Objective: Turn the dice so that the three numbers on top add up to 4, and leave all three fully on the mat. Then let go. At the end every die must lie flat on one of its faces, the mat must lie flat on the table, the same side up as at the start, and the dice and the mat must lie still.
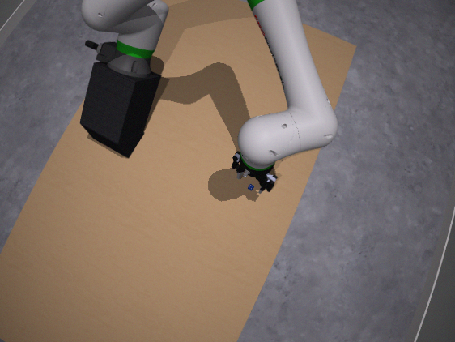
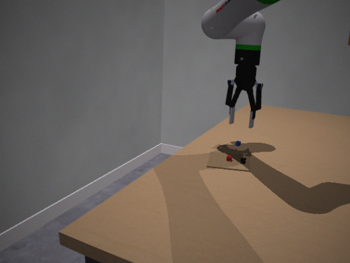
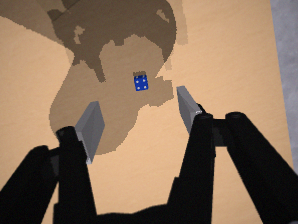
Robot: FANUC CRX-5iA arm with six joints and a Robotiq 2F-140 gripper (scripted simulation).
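Right now my hand is 100 mm above the blue die. From my hand the other things lie so: red die: 30 mm behind, 190 mm to the left, 100 mm below; black die: 80 mm behind, 180 mm to the left, 100 mm below; tan mat: 30 mm behind, 190 mm to the left, 110 mm below.
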